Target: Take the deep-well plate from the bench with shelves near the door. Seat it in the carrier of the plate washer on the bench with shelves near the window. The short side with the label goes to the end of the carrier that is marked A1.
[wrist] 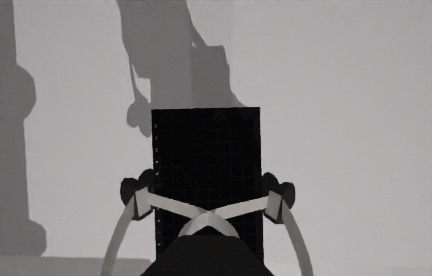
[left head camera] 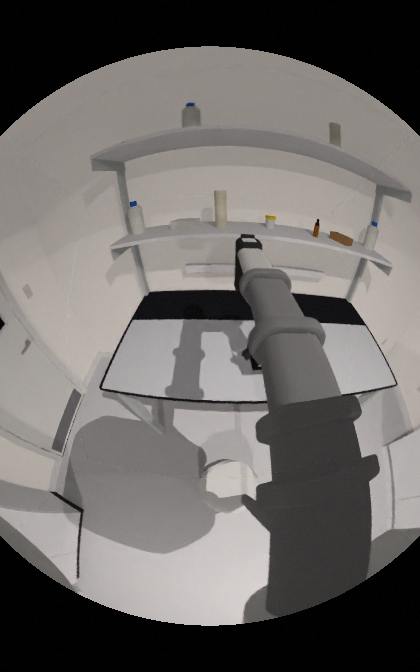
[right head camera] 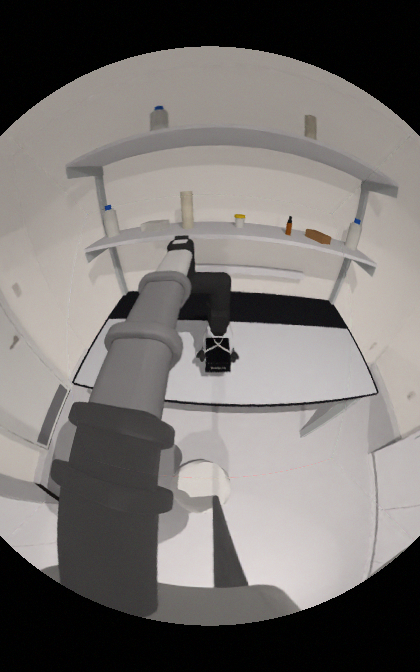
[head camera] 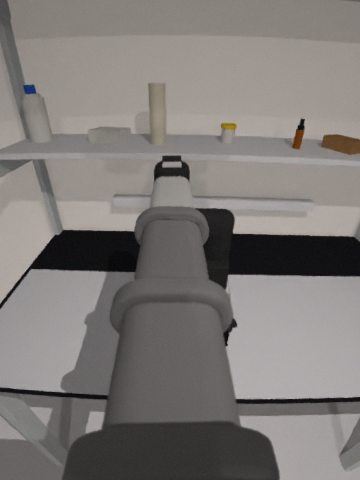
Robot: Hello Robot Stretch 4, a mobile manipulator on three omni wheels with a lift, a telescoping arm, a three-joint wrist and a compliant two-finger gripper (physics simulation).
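Places are measured from the robot's base along level axes (x ahead, y left, z up), in metres.
Where they show: gripper, between the fingertips: (wrist: 209, 186).
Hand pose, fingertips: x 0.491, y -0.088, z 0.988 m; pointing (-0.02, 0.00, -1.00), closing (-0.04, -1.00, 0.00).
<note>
Each offset is from my fingertips to the top centre of the thing. Level surfaces: height alone.
The black deep-well plate @(dx +0.008, dy +0.001, dz +0.050 m) (right head camera: 217, 346) (wrist: 207, 145) (left head camera: 256, 363) is level between the fingertips of my gripper (right head camera: 218, 356) (wrist: 209, 186), which is shut on its long sides. In the right head view a small pale marking shows on the short side facing me. Row marks run along the plate's left edge in the wrist view. The plate is held above the white bench @(dz -0.101 m) (head camera: 295, 335) (left head camera: 150, 350) (right head camera: 300, 362), and shadows of arm and gripper fall on the bench. In the head view my arm hides the plate. The plate washer and its carrier do not show.
Above the bench's black rear strip, a lower shelf @(dz +0.355 m) (head camera: 270, 152) (right head camera: 270, 236) holds a blue-capped bottle @(dx +0.536, dy +0.559, dz +0.533 m) (head camera: 37, 117), a tall beige cylinder @(dx +0.469, dy +0.134, dz +0.533 m) (head camera: 158, 115), a yellow-lidded jar @(dx +0.499, dy -0.105, dz +0.415 m) (head camera: 228, 134), an orange bottle @(dx +0.435, dy -0.328, dz +0.447 m) (head camera: 298, 138) and a brown block @(dx +0.440, dy -0.495, dz +0.395 m) (head camera: 342, 144). A round white object (right head camera: 202, 485) is on the floor.
</note>
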